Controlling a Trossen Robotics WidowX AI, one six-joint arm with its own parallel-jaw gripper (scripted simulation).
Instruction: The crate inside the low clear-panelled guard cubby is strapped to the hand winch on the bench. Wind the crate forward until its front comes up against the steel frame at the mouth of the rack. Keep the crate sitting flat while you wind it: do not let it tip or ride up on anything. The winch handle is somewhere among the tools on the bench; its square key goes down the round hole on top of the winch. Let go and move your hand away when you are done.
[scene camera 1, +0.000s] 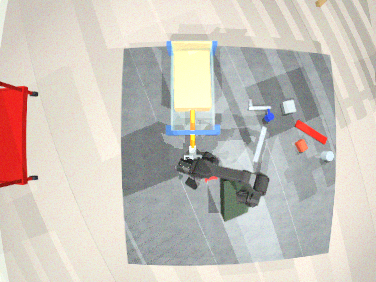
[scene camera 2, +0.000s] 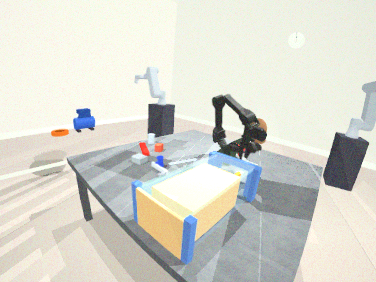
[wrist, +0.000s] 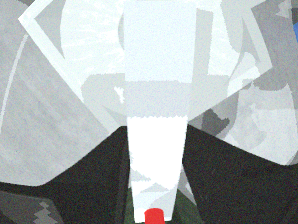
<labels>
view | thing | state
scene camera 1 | clear-panelled cubby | -
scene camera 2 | clear-panelled cubby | -
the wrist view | my gripper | -
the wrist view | white winch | -
</labels>
